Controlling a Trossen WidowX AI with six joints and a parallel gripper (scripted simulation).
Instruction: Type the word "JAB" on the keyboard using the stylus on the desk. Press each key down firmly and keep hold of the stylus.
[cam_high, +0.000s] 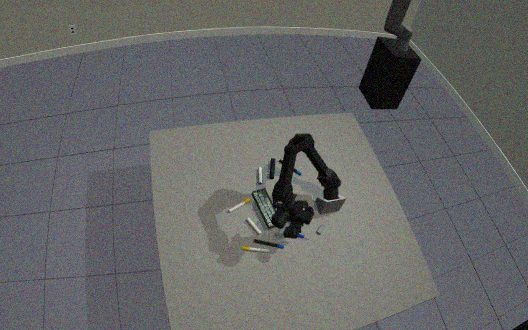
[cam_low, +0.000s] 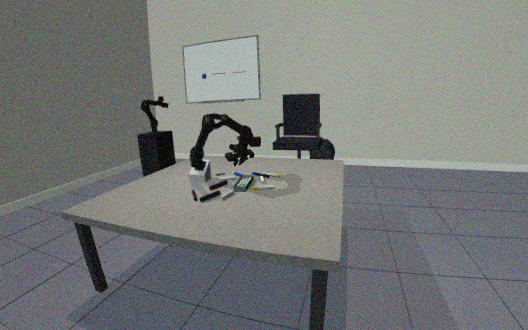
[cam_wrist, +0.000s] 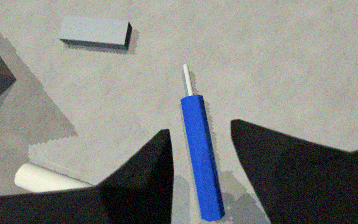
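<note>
My gripper tip is 60 mm above the blue stylus, 10 mm to the right of it and 10 mm past it. The rest, counted from my gripper tip: grey stylus tip (60 mm below, 40 mm behind, 30 mm to the left); then grey block (120 mm behind, 60 mm below, 10 mm to the right).
</note>
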